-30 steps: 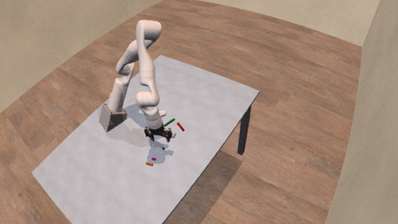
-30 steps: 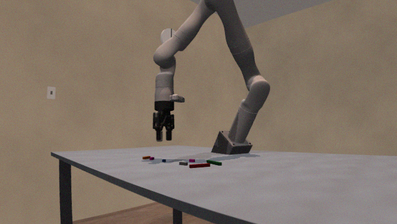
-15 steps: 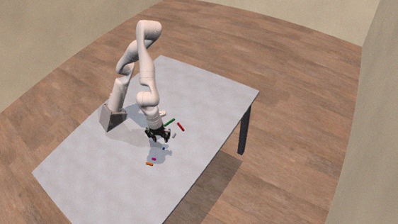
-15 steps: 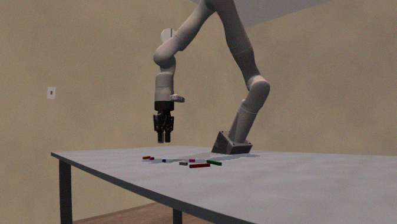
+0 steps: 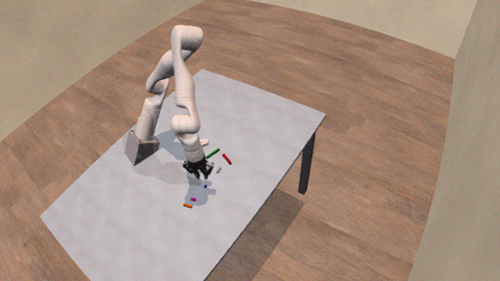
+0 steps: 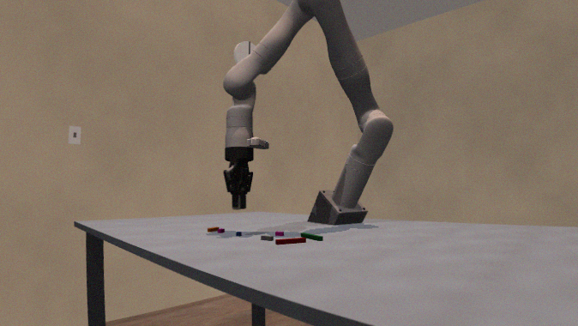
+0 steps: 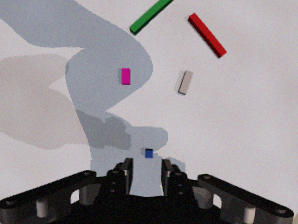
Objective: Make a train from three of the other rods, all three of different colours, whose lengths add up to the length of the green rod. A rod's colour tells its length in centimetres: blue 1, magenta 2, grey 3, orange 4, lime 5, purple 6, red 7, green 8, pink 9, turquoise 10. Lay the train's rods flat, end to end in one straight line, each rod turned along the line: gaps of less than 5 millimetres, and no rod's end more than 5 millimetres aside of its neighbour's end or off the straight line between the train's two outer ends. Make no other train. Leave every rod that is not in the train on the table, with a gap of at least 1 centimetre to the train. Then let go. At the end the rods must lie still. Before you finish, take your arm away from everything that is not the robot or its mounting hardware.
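The blue rod lies 8 cm below my hand. Round my hand: grey rod 1 cm ahead, 11 cm to the left, 8 cm below; then red rod 1 cm ahead, 18 cm to the left, 8 cm below; then orange rod 1 cm behind, 12 cm to the right, 8 cm below.
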